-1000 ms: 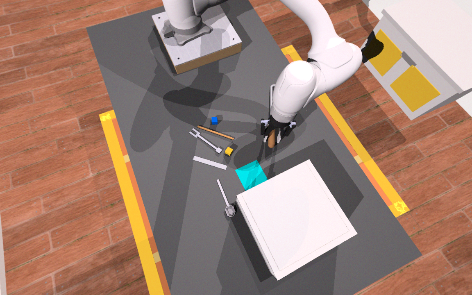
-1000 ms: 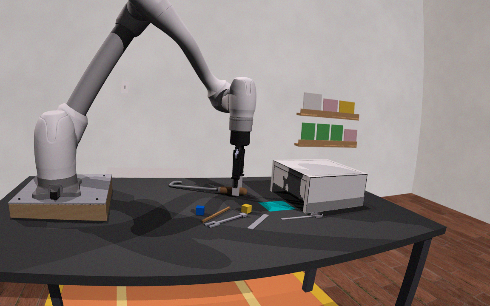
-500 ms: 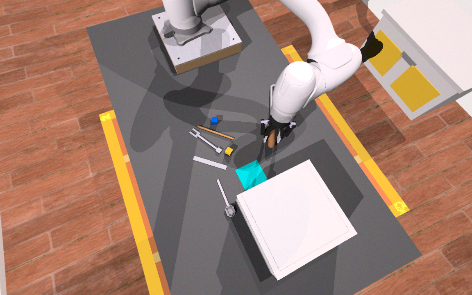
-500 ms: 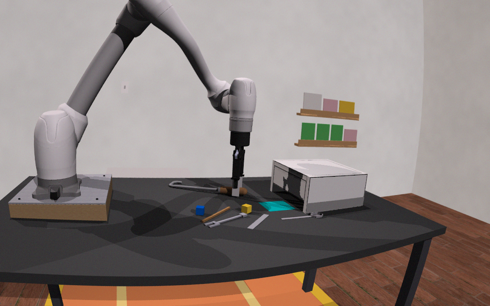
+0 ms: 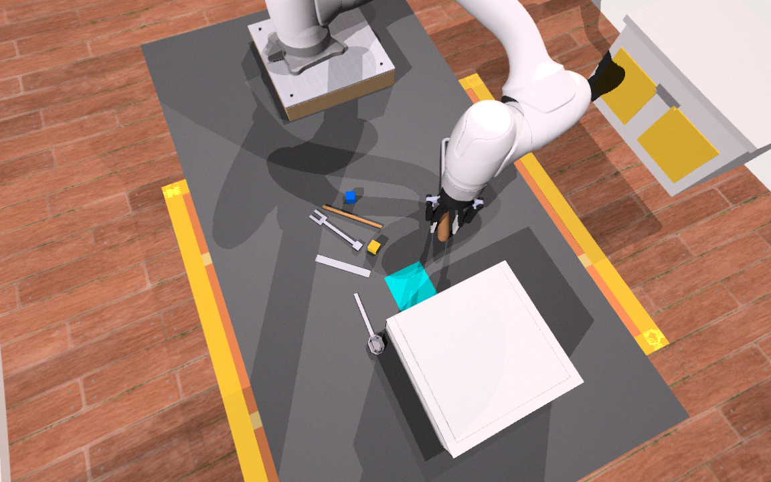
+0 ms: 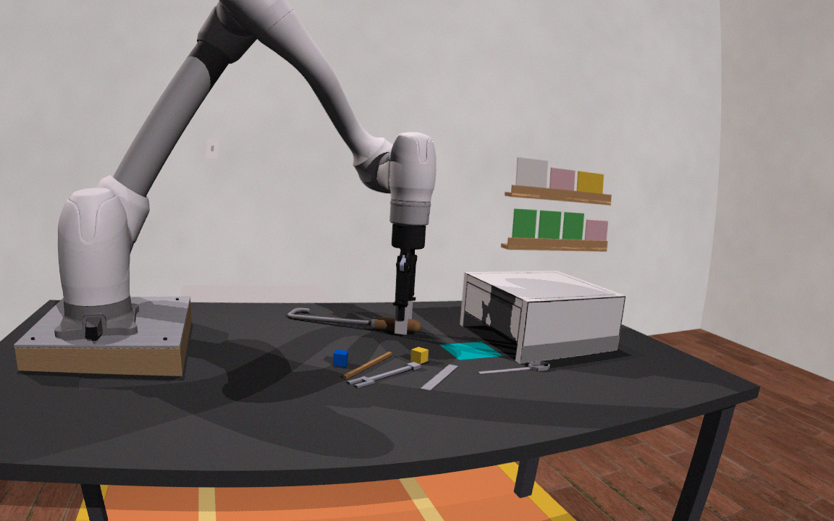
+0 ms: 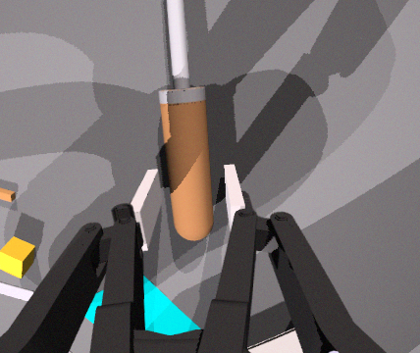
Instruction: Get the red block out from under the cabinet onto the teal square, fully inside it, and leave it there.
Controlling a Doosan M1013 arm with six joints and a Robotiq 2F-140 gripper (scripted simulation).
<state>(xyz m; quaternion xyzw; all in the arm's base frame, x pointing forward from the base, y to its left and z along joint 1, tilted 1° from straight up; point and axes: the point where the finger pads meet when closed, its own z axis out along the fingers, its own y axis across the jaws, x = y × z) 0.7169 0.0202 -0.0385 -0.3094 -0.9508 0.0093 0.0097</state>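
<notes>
Right now the hook tool is 90 mm behind my hand, 110 mm to the left of it and 20 mm below it. Also, from my hand: wooden stick (160 mm behind, 190 mm to the right, 30 mm below); yellow block (50 mm behind, 190 mm to the right, 30 mm below); teal square (90 mm ahead, 160 mm to the right, 40 mm below).
</notes>
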